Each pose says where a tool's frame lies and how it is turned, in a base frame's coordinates. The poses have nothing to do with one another.
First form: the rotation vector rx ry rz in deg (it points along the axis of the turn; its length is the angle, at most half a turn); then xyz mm.
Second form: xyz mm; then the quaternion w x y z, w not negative. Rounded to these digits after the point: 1 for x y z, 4 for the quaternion.
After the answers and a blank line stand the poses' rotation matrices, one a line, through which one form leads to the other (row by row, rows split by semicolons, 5 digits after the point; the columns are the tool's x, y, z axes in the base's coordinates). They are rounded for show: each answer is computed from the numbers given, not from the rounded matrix.
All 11 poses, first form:
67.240, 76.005, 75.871, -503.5, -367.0, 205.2
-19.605, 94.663, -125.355, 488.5, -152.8, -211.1
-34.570, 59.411, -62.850, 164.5, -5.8, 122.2
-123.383, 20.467, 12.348, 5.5, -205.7, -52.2
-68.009, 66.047, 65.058, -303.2, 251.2, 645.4
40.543, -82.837, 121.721, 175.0, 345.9, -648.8
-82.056, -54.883, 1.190, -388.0, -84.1, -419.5
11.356, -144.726, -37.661, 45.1, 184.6, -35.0
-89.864, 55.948, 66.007, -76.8, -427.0, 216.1
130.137, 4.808, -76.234, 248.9, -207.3, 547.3
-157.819, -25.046, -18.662, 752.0, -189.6, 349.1
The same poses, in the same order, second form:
-503.5, -367.0, 205.2, 0.4485, 0.4743, 0.5361, 0.5352
488.5, -152.8, -211.1, 0.1882, -0.1216, 0.5873, -0.7777
164.5, -5.8, 122.2, 0.6875, -0.2695, 0.4632, -0.4900
5.5, -205.7, -52.2, 0.4565, -0.8735, 0.1449, 0.0874
-303.2, 251.2, 645.4, 0.5375, -0.4988, 0.4844, 0.4772
175.0, 345.9, -648.8, 0.2359, 0.2580, -0.5271, 0.7746
-388.0, -84.1, -419.5, 0.6513, -0.6307, -0.4219, 0.0091
45.1, 184.6, -35.0, 0.2590, 0.0731, -0.9321, -0.2425
-76.8, -427.0, 216.1, 0.4637, -0.6382, 0.3974, 0.4688
248.9, -207.3, 547.3, 0.2512, 0.8348, 0.0308, -0.4890
752.0, -189.6, 349.1, 0.1661, -0.9673, -0.1535, -0.1144

-0.14776 0.02853 0.98861; 0.98866 -0.02281 0.14843; 0.02679 0.99933 -0.02484
-0.89955 0.14991 0.41028; -0.43565 -0.23929 -0.86773; -0.03190 -0.95931 0.28056
0.09055 0.42406 0.90109; -0.92351 0.37441 -0.08340; -0.37274 -0.82462 0.42553
0.94273 -0.33294 -0.02043; -0.17331 -0.54123 0.82282; -0.28500 -0.77216 -0.56793
0.07533 -0.99616 0.04469; 0.02966 0.04704 0.99845; -0.99672 -0.07389 0.03309
-0.75561 -0.63738 0.15100; 0.09340 -0.33301 -0.93829; 0.64832 -0.69488 0.31116
0.64391 0.52023 -0.56102; 0.54406 0.20422 0.81382; 0.53794 -0.82925 -0.15154
-0.85512 -0.01069 -0.51832; -0.26198 0.87165 0.41424; 0.44736 0.49002 -0.74817
0.24468 -0.94195 -0.22991; -0.07247 -0.25422 0.96443; -0.96689 -0.21932 -0.13046
0.51986 0.29720 -0.80089; -0.19422 -0.87186 -0.44960; -0.83188 0.38928 -0.39553
0.92669 0.33501 0.17031; 0.25902 -0.89770 0.35644; 0.27230 -0.28619 -0.91867

